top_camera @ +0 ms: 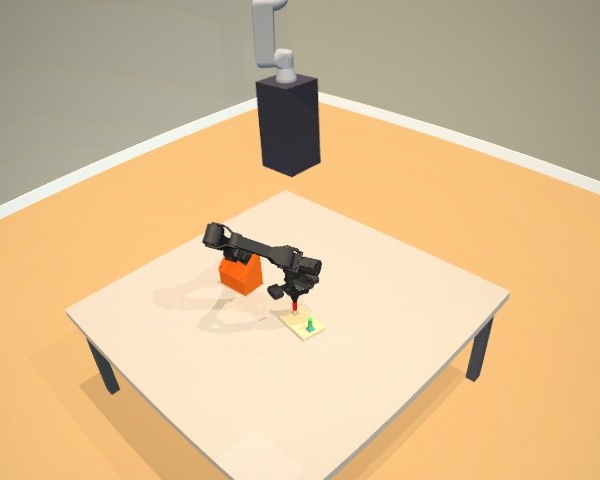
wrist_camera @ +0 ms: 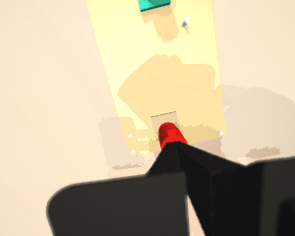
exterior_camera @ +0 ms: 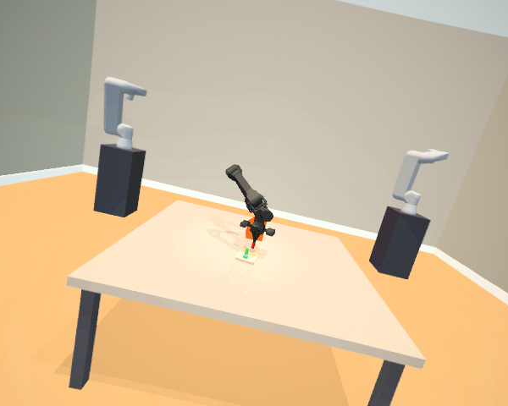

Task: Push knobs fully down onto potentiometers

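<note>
Now: gripper tip 1 cm above the red knob. Also, from my gripper tip: green knob 11 cm ahead, 3 cm to the right, 1 cm below.
</note>
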